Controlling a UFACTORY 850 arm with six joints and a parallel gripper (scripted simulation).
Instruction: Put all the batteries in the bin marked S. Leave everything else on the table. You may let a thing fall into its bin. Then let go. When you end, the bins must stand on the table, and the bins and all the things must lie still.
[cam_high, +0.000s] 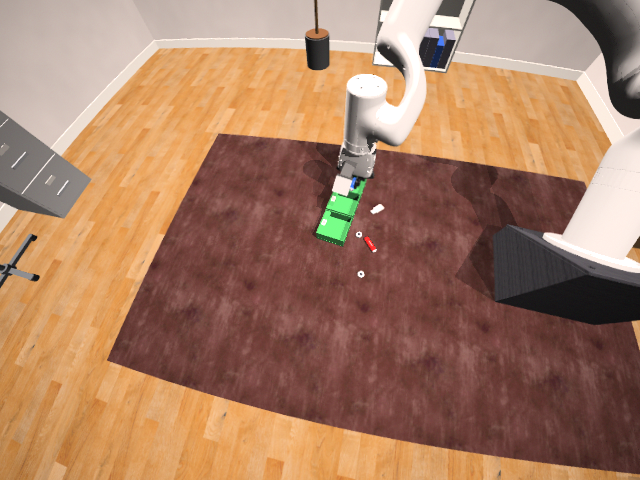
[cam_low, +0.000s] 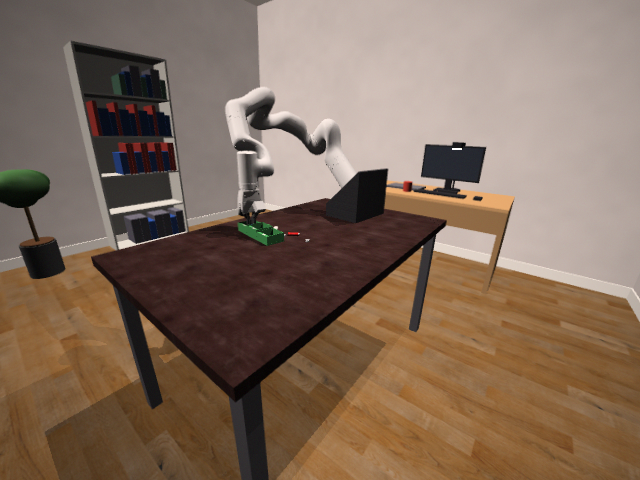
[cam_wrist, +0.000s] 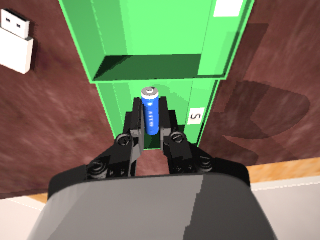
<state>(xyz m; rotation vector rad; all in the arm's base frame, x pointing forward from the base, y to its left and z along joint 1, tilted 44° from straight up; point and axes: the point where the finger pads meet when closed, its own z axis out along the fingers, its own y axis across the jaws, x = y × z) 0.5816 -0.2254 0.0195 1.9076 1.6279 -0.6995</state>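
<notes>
My gripper is now 190 mm to the right of the red battery, 80 mm past it and 30 mm above it. Also, from my hand: green bin (80 mm to the left, 20 mm below, 20 mm ahead); then white block (90 mm behind, 70 mm to the left, 40 mm below); then blue battery (20 mm below).
</notes>
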